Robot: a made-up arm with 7 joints.
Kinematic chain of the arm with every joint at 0, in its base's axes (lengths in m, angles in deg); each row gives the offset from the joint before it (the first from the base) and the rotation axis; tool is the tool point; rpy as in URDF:
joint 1: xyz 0 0 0 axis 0.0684 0.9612 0.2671
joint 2: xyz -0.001 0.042 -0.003 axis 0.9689 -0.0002 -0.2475
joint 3: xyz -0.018 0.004 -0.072 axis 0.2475 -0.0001 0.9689
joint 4: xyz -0.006 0 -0.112 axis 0.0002 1 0
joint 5: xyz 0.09 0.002 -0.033 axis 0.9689 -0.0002 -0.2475
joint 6: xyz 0.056 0 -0.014 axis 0.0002 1 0
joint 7: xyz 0.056 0 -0.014 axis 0.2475 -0.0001 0.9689
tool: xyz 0 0 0 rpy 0 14.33 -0.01
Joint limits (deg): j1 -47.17..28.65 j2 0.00..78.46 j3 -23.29..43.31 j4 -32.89..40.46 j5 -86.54..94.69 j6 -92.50..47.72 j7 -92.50..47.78
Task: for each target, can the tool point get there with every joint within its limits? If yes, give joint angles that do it. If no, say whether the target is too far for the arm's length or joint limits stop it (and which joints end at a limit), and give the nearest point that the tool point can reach.
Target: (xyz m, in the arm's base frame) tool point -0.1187 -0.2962 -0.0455
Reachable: no: joint limits stop it (at a limit: joint 1, joint 2, joint 3, joint 4, joint 6) | nearest point 0.0212 -0.0511 -0.1594 | short by 0.304 m
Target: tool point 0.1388 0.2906 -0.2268
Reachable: yes | joints -0.59 50.76 8.81 32.59 -71.23 21.93 -34.88
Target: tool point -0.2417 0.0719 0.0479
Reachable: no: joint limits stop it (at a limit: joint 1, joint 2, joint 3, joint 4, joint 6) | nearest point -0.0294 0.1776 -0.0950 | short by 0.277 m
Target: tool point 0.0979 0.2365 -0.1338
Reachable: yes | joints 12.21 21.87 31.61 -10.63 -57.96 -44.29 5.51
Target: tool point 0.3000 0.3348 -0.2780
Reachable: no: too far | nearest point 0.2309 0.2642 -0.2116 | short by 0.119 m
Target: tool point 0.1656 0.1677 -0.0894
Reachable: yes | joints 11.70 52.08 23.55 -25.45 61.99 -26.48 19.07
